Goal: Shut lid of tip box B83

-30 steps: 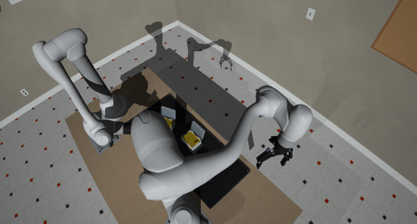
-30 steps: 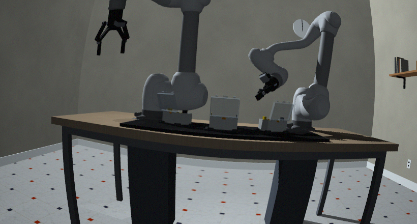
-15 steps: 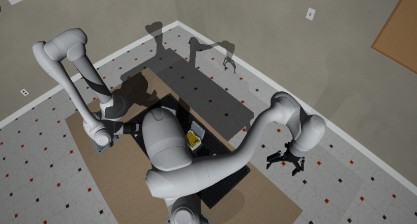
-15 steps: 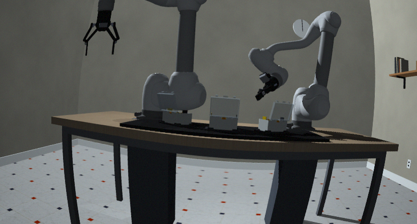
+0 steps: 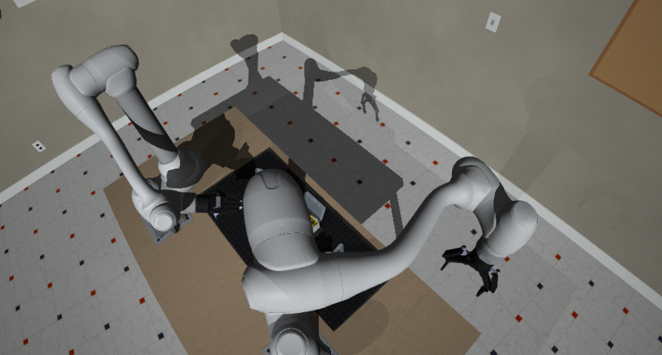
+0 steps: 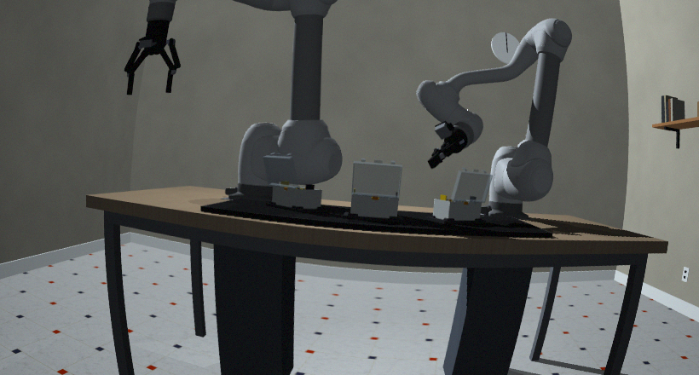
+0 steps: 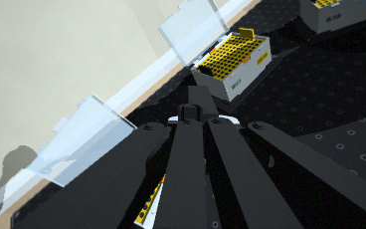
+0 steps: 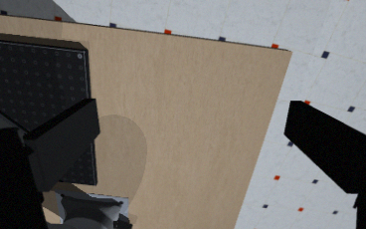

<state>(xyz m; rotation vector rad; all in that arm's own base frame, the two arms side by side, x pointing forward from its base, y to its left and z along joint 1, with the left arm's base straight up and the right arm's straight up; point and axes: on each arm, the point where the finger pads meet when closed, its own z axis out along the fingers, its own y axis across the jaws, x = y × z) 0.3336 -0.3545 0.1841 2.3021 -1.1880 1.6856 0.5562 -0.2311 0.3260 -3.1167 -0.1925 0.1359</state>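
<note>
Right now the tip box is 150 mm ahead of my left hand, 190 mm to the right of it and 100 mm below it. From my left hand the other things lie so: yellow rack 40 mm ahead, 400 mm to the right, 110 mm below.
</note>
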